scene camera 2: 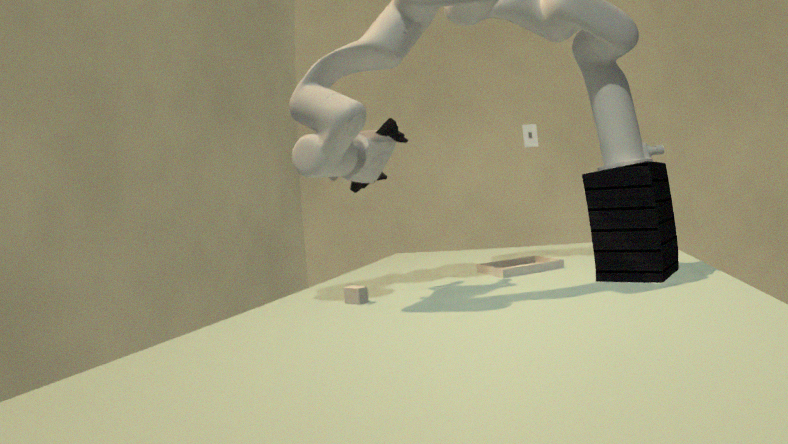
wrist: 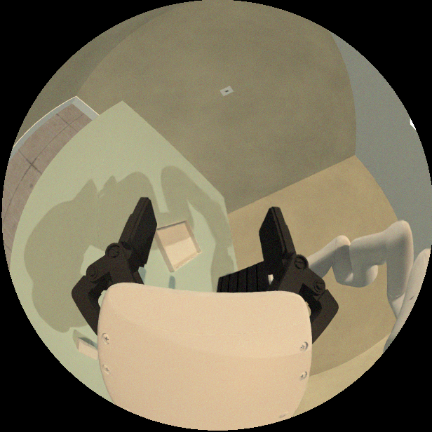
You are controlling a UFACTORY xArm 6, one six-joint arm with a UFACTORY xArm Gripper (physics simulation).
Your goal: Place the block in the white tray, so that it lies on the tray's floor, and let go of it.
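The block, a small pale cube, stands on the table, left of the tray in the scene view and at the lower left in the wrist view, partly hidden behind the gripper's body. The white tray, tinted pinkish beige, is shallow, and no block shows inside it. My gripper is wide open with nothing between its fingers. It is high above the table and tilted sideways, well above the block and apart from the tray.
The arm's black ribbed pedestal stands right of the tray in the scene view. The pale green table bears arm shadows around the tray. A wall plate is on the wall behind.
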